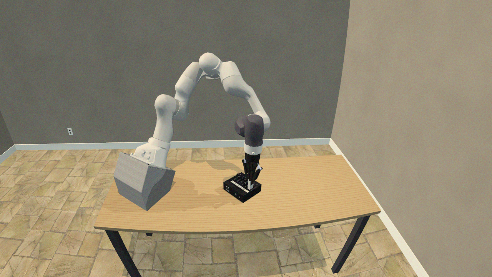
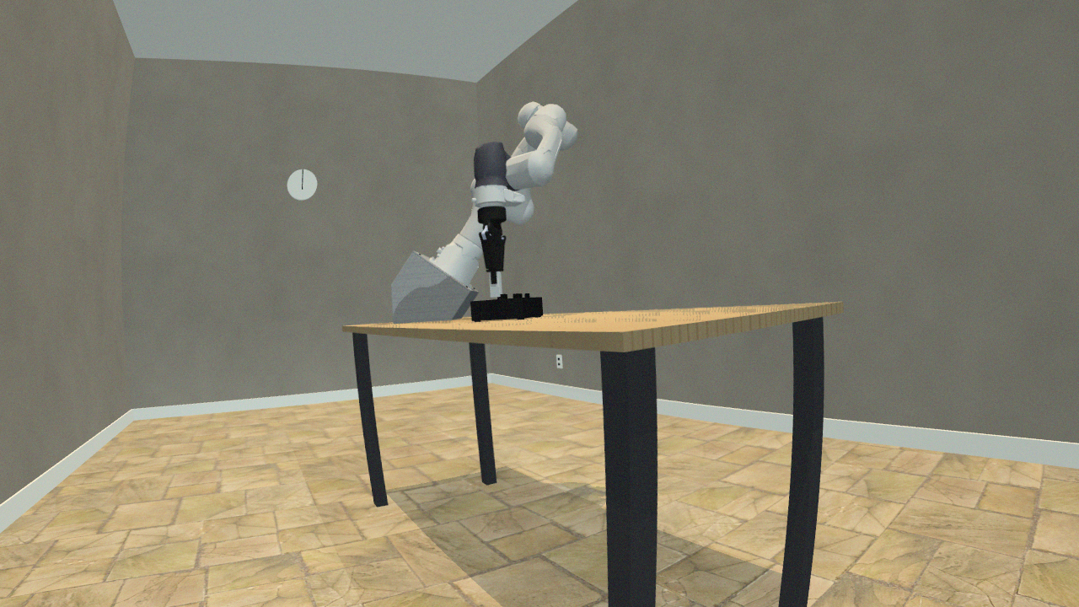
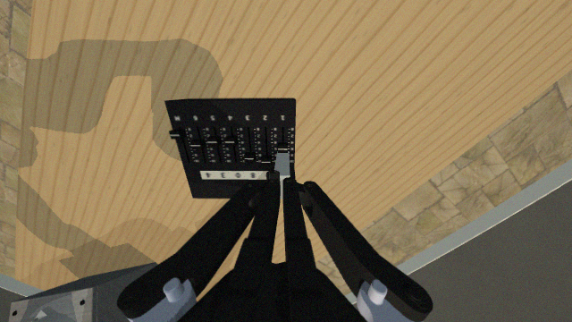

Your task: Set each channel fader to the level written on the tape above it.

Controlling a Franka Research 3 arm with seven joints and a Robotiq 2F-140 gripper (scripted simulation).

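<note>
My gripper is now 10 mm short of the channel fader, 10 mm to the right of it and 30 mm above it. From my hand the other things lie so: master fader: 80 mm behind, 110 mm to the left, 30 mm below.
</note>
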